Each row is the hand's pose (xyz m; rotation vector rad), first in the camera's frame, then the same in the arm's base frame.
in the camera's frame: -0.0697 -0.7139 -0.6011 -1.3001 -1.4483 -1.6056
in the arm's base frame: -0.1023 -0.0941 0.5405 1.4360 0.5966 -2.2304
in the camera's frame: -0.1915 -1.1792 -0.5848 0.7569 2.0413 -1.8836
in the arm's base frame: 0.2591 0.1810 0.3815 1.2598 1.6907 1.6941
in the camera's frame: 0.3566 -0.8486 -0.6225 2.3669 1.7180 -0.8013
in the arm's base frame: 0.2067 -0.3981 0.6519 -0.7610 -0.8879 -2.1930
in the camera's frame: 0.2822 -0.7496 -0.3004 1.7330 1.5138 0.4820
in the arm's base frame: 0.0569 -0.4885 0.3545 -0.8577 0.5955 -2.5472
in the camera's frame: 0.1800 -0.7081 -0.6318 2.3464 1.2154 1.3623
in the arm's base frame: 0.0045 -0.2979 0.6424 0.1341 0.7480 -2.0743
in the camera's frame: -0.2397 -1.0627 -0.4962 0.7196 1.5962 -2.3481
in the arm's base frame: 0.1259 0.1457 0.3125 1.4912 2.0588 1.2677
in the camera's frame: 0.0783 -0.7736 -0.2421 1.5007 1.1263 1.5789
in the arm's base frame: -0.0162 -0.3268 0.2359 -0.1051 1.5666 -2.1801
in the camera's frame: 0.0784 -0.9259 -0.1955 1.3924 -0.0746 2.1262
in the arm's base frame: 0.1160 -0.2857 0.1571 0.2006 1.9618 -1.0250
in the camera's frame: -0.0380 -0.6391 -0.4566 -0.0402 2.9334 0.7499
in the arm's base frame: -0.1683 -0.2017 0.4330 -0.3452 -0.1495 2.0232
